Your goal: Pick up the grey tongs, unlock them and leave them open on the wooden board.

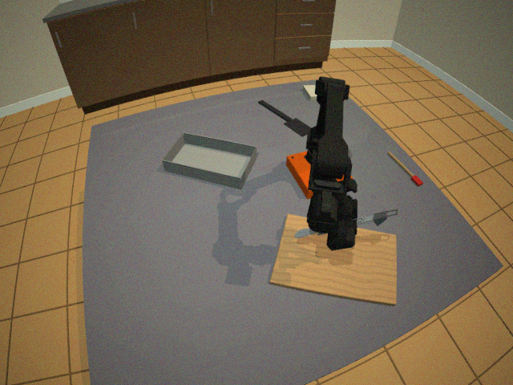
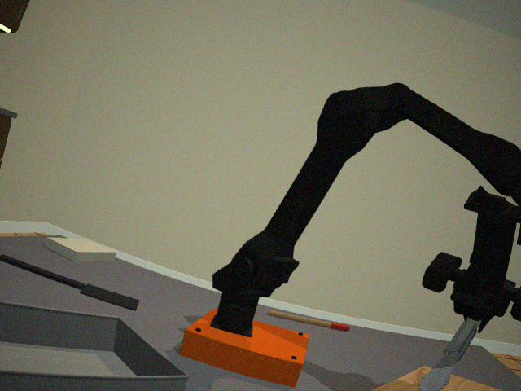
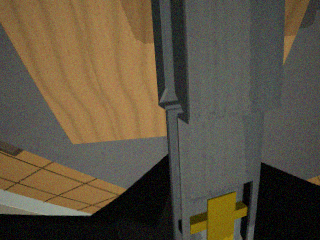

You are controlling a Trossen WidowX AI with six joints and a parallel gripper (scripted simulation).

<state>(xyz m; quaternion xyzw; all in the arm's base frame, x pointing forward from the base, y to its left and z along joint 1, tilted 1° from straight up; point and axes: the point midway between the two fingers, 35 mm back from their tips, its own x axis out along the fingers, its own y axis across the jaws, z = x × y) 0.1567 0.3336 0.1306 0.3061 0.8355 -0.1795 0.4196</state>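
Now: the yellow lock tab 3 cm above my gripper tip, 2 cm ahead of it and 1 cm to the right of it. The rest, counted from my gripper tip: wooden board (13 cm below, 1 cm ahead); black spatula (67 cm to the right, 23 cm behind, 14 cm below); grey roasting tin (54 cm to the right, 18 cm ahead, 11 cm below).
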